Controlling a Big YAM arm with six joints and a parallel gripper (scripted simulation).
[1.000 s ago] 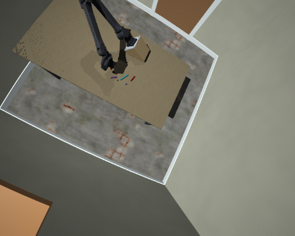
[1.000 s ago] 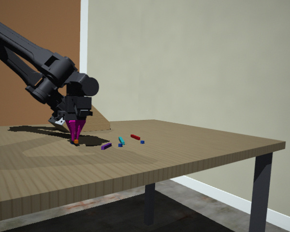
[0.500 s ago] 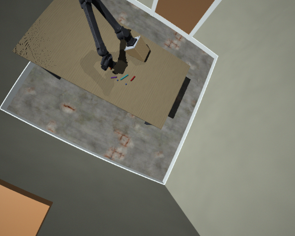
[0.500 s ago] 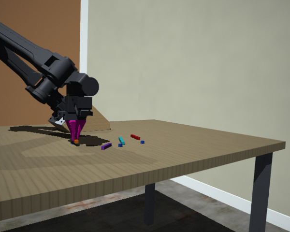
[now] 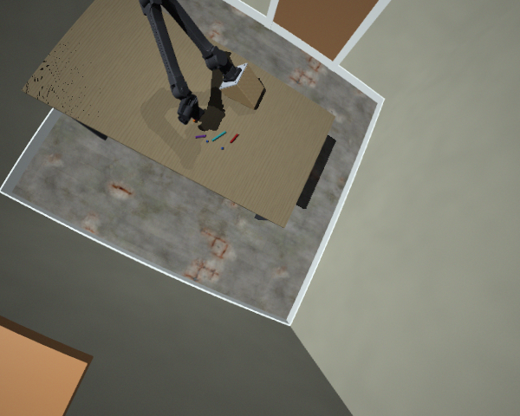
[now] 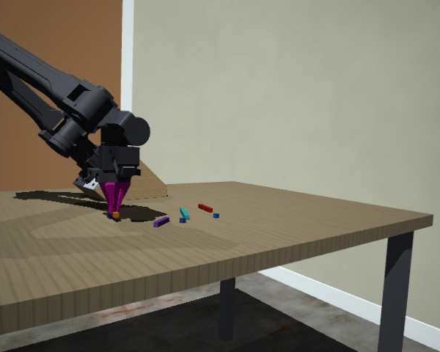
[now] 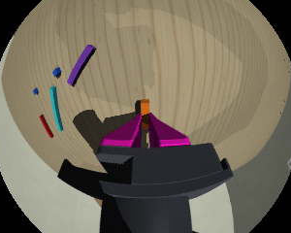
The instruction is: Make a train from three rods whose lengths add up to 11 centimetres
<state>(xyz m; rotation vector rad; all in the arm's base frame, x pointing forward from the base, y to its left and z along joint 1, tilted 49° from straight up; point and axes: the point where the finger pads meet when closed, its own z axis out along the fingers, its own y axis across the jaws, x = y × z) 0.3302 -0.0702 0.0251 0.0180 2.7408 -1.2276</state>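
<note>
My gripper is now 1 cm above the orange rod. Also, from my hand: turquoise rod: 17 cm to the left, 2 cm below, 2 cm ahead; purple rod: 8 cm to the left, 8 cm ahead, 2 cm below; red rod: 26 cm to the left, 2 cm below, 2 cm behind.
</note>
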